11 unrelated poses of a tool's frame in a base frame.
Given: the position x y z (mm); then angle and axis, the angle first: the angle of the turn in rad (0 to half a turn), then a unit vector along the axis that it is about.
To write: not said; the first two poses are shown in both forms.
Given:
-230, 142, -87, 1.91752, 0.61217, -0.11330, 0.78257
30, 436, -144, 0.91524, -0.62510, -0.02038, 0.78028
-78, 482, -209, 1.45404, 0.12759, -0.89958, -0.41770
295, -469, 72, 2.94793, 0.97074, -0.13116, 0.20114
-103, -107, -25, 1.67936, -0.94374, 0.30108, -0.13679
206, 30, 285, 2.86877, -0.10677, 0.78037, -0.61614
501, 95, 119, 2.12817, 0.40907, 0.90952, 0.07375
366, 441, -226, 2.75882, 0.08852, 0.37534, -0.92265
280, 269, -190, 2.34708, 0.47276, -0.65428, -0.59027
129, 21, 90, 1.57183, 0.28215, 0.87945, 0.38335
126, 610, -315, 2.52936, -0.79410, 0.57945, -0.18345
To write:
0.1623, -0.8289, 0.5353, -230; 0.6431, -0.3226, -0.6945, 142; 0.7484, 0.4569, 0.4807, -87; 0, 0, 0, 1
0.7621, -0.6136, -0.2066, 30; 0.6235, 0.6098, 0.4893, 436; -0.1743, -0.5017, 0.8473, -144; 0, 0, 0, 1
0.1309, 0.3134, -0.9405, -78; -0.5163, 0.8315, 0.2053, 482; 0.8464, 0.4587, 0.2706, -209; 0, 0, 0, 1
0.8858, -0.2910, 0.3616, 295; -0.2136, -0.9472, -0.2391, -469; 0.4121, 0.1346, -0.9011, 72; 0, 0, 0, 1
0.8788, -0.1789, 0.4424, -103; -0.4509, -0.0079, 0.8925, -107; -0.1562, -0.9838, -0.0876, -25; 0, 0, 0, 1
-0.9406, 0.0025, 0.3394, 206; -0.3296, 0.2324, -0.9151, 30; -0.0811, -0.9726, -0.2178, 285; 0, 0, 0, 1
-0.2731, 0.5063, 0.8180, 501; 0.6314, 0.7358, -0.2446, 95; -0.7257, 0.4497, -0.5206, 119; 0, 0, 0, 1
-0.9125, 0.4087, -0.0172, 366; -0.2806, -0.6561, -0.7006, 441; -0.2976, -0.6345, 0.7133, -226; 0, 0, 0, 1
-0.3205, -0.1049, -0.9414, 280; -0.9472, 0.0274, 0.3195, 269; -0.0077, 0.9941, -0.1081, -190; 0, 0, 0, 1
0.0787, -0.1350, 0.9877, 129; 0.6317, 0.7732, 0.0553, 21; -0.7712, 0.6196, 0.1461, 90; 0, 0, 0, 1
0.3283, -0.7313, 0.5979, 126; -0.9421, -0.2078, 0.2631, 610; -0.0681, -0.6497, -0.7572, -315; 0, 0, 0, 1

